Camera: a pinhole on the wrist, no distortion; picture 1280 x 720 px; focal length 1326.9 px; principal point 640.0 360.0 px. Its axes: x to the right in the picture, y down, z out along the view. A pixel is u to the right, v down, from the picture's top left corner.
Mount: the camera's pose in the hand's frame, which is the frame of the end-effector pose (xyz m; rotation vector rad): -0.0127 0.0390 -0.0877 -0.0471 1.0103 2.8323
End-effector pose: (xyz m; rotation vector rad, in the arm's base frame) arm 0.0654 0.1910 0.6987 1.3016 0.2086 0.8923
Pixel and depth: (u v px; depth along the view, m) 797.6 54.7 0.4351
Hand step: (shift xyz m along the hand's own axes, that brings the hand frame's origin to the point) -0.0435 0.3967 0.1827
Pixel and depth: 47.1 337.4 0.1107
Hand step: 0.0383 0.1047 0.0006
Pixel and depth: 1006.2 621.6 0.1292
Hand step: -0.0495 0.1052 0.0257
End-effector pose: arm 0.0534 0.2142 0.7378 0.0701 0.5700 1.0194
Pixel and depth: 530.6 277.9 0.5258
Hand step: 0.0429 0.3912 0.3025
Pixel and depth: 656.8 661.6 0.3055
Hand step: -0.0213 0.1793 0.1923
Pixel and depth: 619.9 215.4 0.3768
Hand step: 0.0044 0.3079 0.1789
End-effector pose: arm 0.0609 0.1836 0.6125 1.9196 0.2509 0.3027
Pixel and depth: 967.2 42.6 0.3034
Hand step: -0.0722 0.2950 0.0963
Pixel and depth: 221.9 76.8 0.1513
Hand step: 0.0413 0.1539 0.0128
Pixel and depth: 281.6 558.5 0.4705
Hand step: 0.1109 0.2677 0.3305
